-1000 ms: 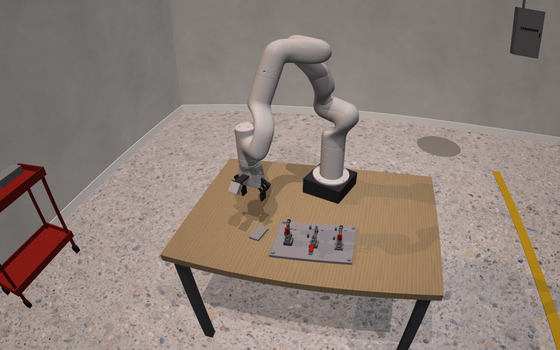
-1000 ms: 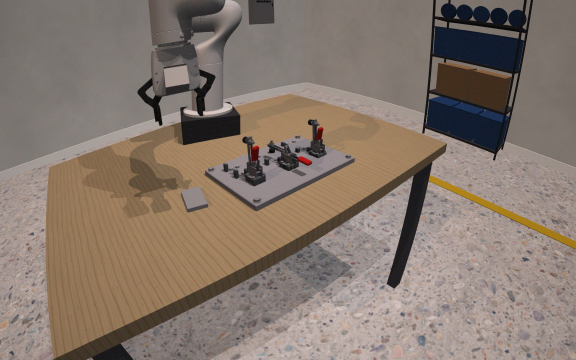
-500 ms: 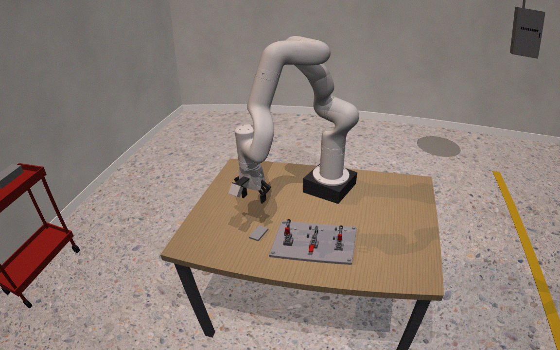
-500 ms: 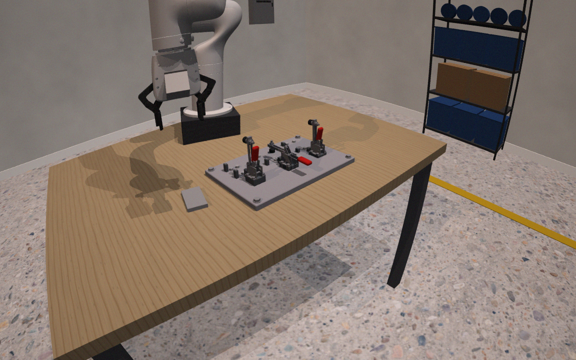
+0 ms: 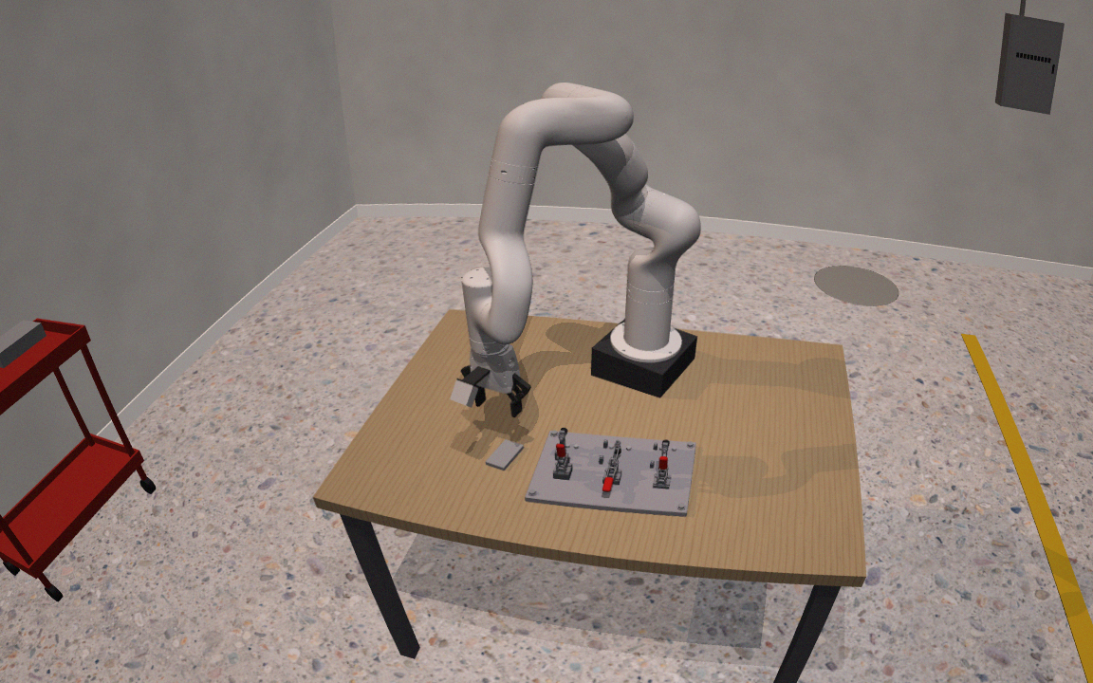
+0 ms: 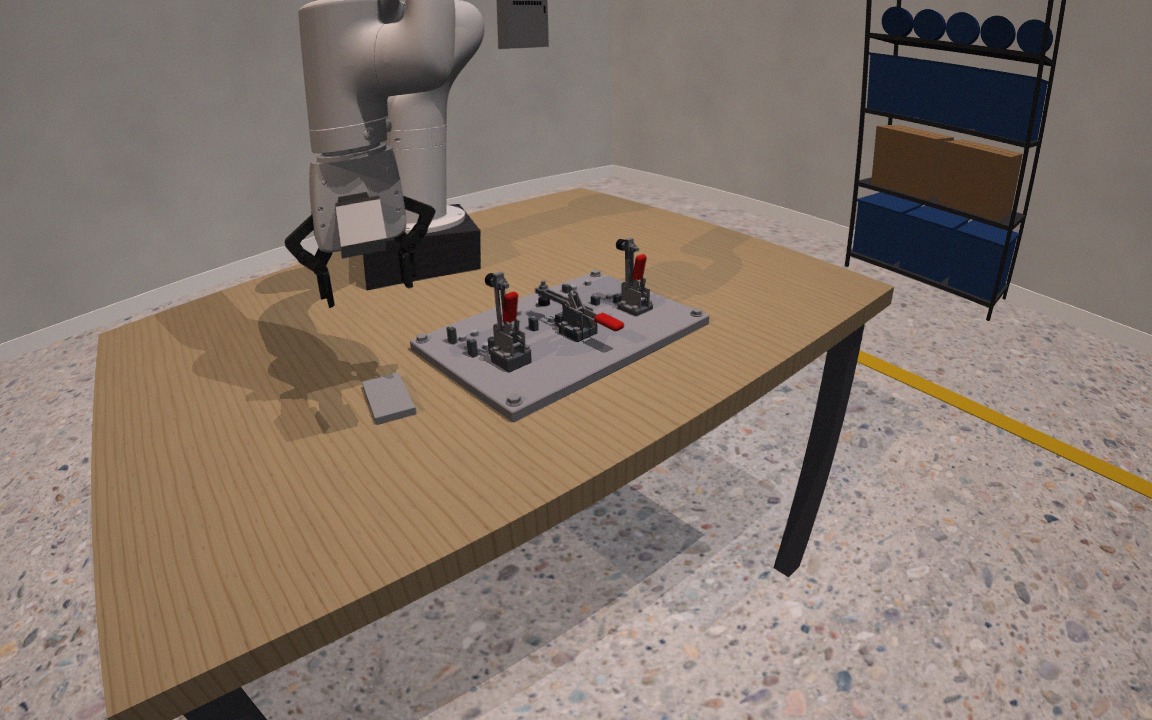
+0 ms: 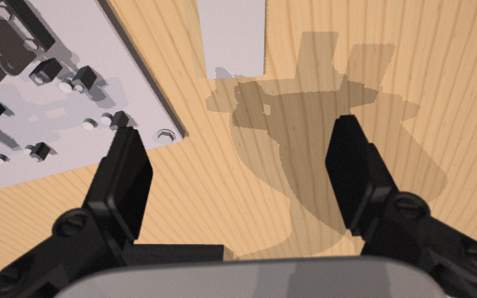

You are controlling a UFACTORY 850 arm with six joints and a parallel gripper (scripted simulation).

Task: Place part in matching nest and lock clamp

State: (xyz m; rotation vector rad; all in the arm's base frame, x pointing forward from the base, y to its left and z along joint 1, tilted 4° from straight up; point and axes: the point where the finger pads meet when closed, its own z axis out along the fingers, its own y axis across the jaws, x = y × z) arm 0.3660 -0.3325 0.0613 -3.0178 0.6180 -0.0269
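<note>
The flat grey part is 140 mm below my hand. Round my hand: grey fixture plate 60 mm ahead, 250 mm to the left, 140 mm below.
</note>
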